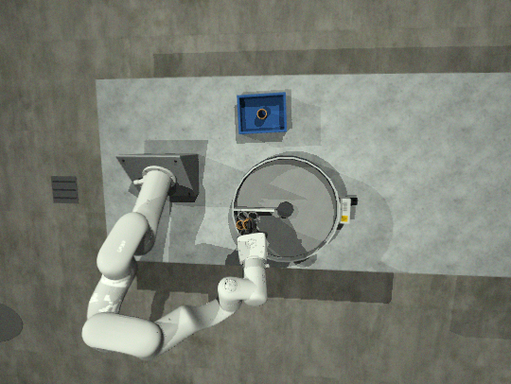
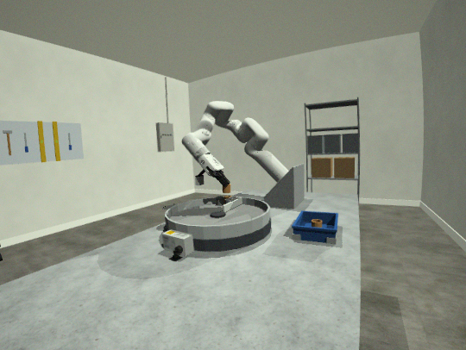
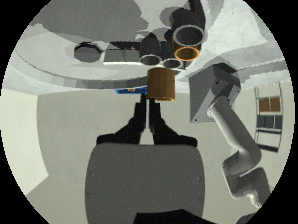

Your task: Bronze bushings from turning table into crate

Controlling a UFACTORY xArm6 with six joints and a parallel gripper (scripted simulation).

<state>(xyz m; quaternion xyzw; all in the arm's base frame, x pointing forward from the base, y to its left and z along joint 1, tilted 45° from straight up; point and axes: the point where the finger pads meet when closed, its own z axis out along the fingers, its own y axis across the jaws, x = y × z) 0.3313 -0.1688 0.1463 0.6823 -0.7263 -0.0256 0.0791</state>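
Right now my hand is 41 cm to the right of the blue crate, 15 cm above it and 8 cm short of it. From my hand the other things lie so: round turning table: 13 cm ahead, 12 cm below, 2 cm to the left.
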